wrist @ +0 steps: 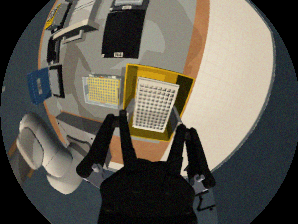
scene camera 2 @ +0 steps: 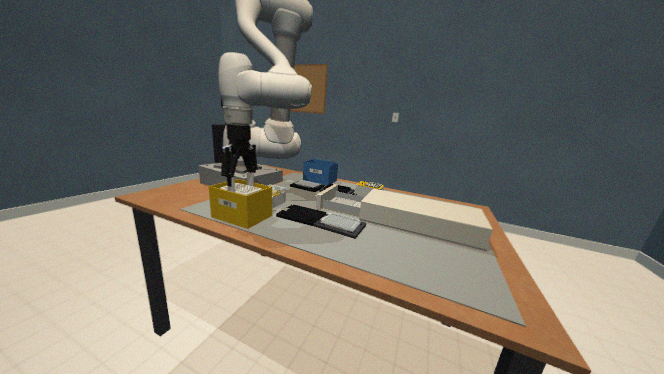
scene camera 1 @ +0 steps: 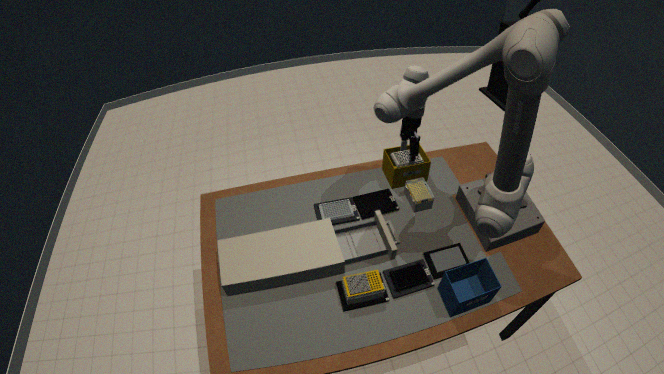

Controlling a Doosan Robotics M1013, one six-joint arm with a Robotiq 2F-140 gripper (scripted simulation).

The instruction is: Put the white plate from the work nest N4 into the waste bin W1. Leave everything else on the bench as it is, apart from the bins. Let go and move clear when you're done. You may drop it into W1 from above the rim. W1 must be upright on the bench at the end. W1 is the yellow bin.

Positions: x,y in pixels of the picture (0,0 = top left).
Scene:
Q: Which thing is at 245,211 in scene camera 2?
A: A yellow bin.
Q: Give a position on a yellow bin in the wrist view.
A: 133,71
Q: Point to a black plate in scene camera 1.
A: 418,276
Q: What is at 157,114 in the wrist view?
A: A white plate.

